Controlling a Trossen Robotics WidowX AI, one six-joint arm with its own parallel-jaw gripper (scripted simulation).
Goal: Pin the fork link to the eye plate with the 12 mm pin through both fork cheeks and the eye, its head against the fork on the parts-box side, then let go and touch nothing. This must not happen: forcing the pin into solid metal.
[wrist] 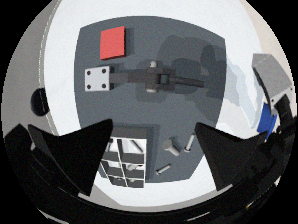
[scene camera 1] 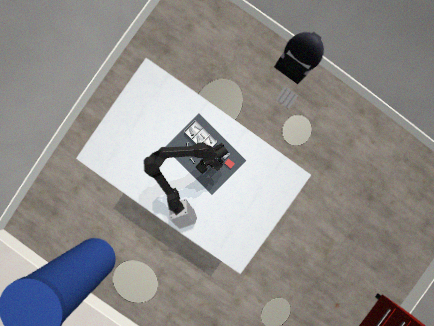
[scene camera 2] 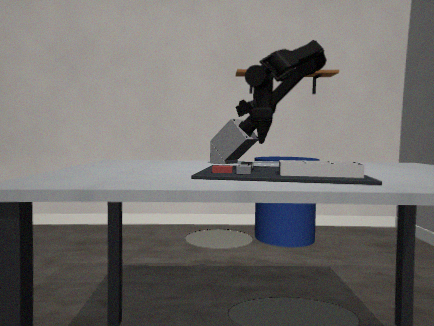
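Note:
My gripper (scene camera 2: 261, 143) is visible, also in the wrist view (wrist: 156, 125). A parts box (scene camera 2: 346, 169) is visible as well.

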